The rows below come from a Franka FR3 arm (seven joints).
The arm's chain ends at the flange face. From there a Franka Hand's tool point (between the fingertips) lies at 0.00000 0.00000 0.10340 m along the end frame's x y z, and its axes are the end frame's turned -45 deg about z.
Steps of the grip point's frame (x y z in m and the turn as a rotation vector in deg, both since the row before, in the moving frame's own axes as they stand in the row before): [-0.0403, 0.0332, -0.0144, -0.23, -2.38, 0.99]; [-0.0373, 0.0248, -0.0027, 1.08, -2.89, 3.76]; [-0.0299, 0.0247, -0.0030, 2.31, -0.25, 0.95]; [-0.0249, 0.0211, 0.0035, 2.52, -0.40, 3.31]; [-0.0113, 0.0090, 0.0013, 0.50, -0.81, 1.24]
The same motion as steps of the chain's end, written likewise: [-0.0022, 0.0487, -0.0143, -1.85, -1.52, 0.99]; [-0.0037, 0.0418, -0.0026, -1.28, -2.81, 3.76]; [-0.0004, 0.0413, -0.0029, 1.46, -1.81, 0.95]; [0.0010, 0.0353, 0.0036, 1.50, -2.06, 3.31]; [0.0000, 0.0140, 0.0013, -0.22, -0.93, 1.24]
